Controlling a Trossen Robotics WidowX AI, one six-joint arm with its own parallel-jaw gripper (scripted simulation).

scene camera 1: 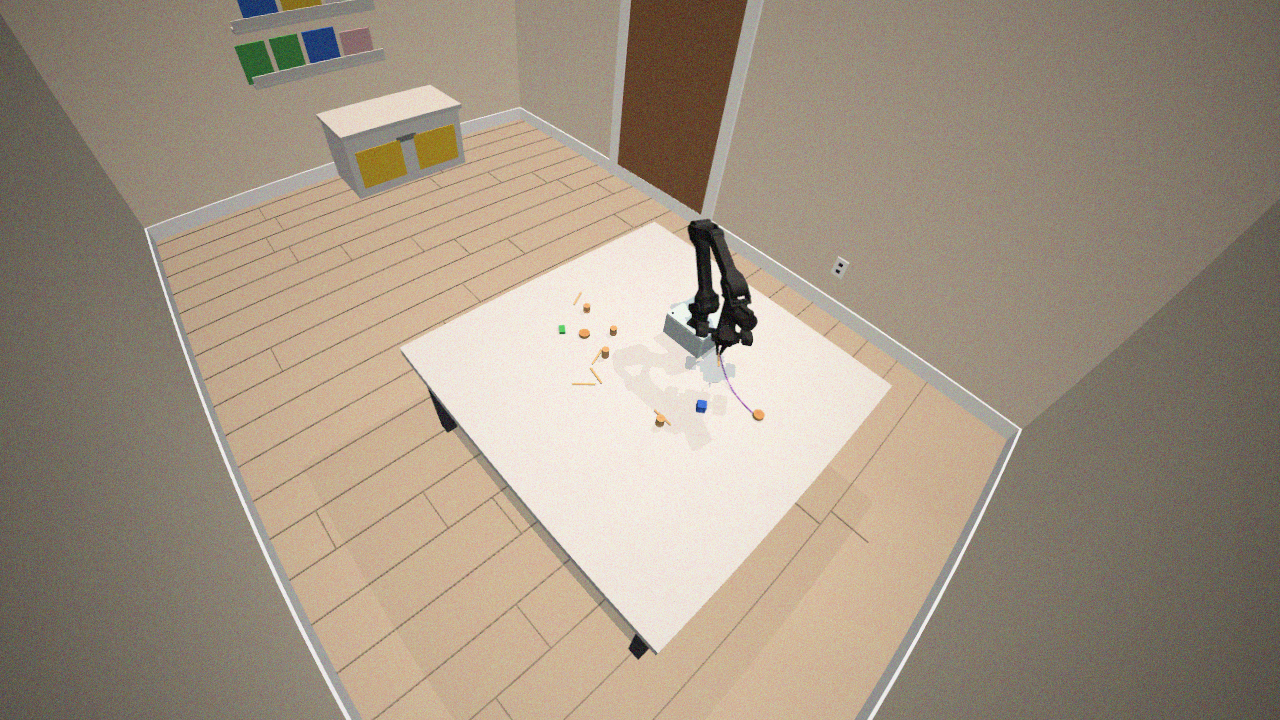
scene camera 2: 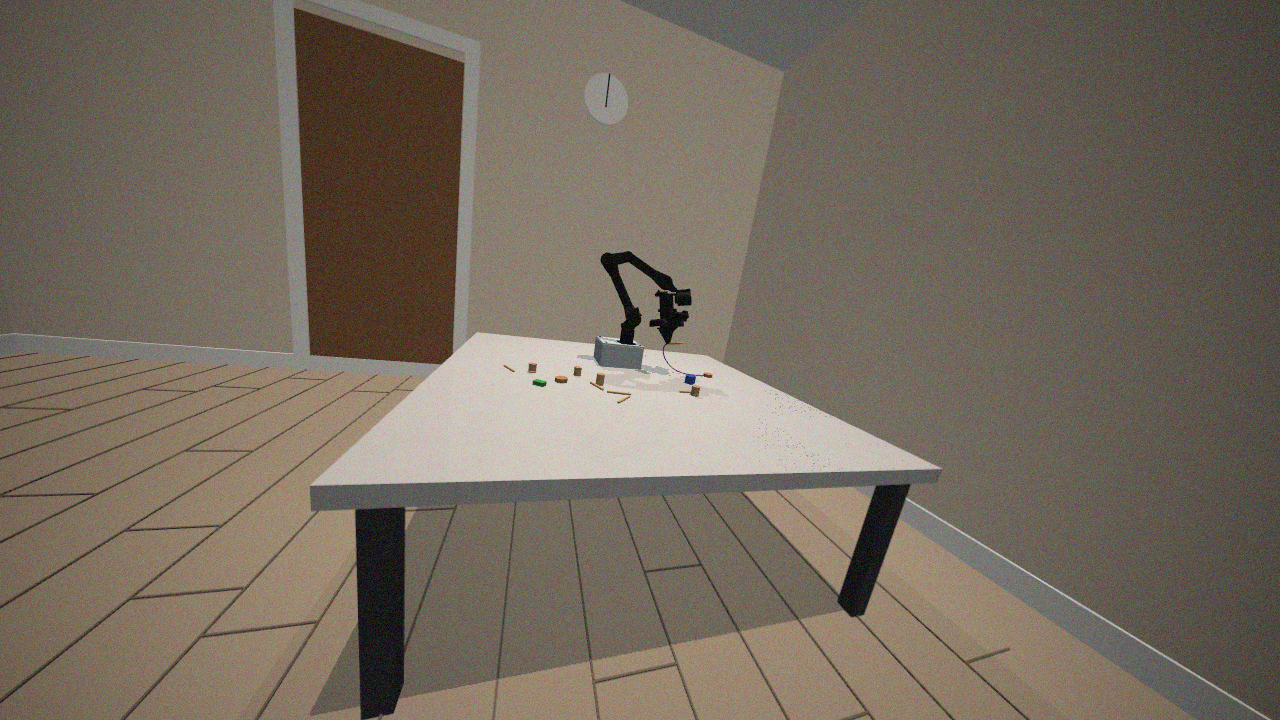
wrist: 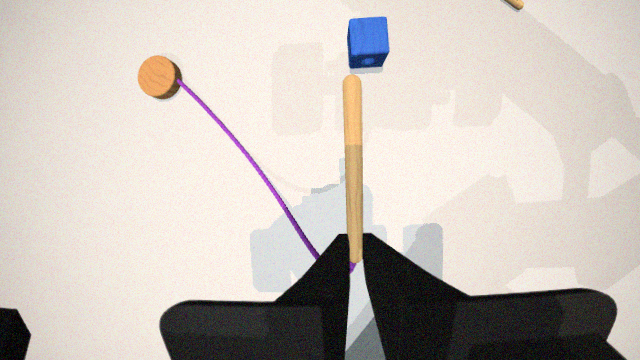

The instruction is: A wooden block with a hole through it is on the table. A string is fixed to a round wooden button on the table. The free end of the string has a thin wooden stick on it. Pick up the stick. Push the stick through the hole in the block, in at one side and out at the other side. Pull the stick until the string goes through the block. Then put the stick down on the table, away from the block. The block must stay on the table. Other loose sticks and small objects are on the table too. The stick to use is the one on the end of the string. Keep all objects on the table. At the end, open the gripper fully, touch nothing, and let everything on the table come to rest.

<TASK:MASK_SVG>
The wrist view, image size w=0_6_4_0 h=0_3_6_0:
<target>my gripper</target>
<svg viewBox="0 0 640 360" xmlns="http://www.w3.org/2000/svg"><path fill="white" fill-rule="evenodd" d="M0 308L0 360L25 360L32 334L29 332L18 309ZM348 235L339 234L307 272L274 301L191 299L178 302L162 313L159 320L159 328L170 359L345 360L351 278ZM363 233L362 262L365 282L378 327L380 341L385 353L385 360L627 360L606 341L611 333L618 311L614 299L606 293L588 288L571 288L470 296L442 281L440 278L433 276L425 269L420 268L413 261L401 255L401 253L372 233Z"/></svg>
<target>blue block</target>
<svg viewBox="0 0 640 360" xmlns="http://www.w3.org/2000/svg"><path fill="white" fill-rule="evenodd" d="M386 17L365 17L349 20L347 33L349 68L374 68L383 65L390 52Z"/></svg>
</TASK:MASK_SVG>
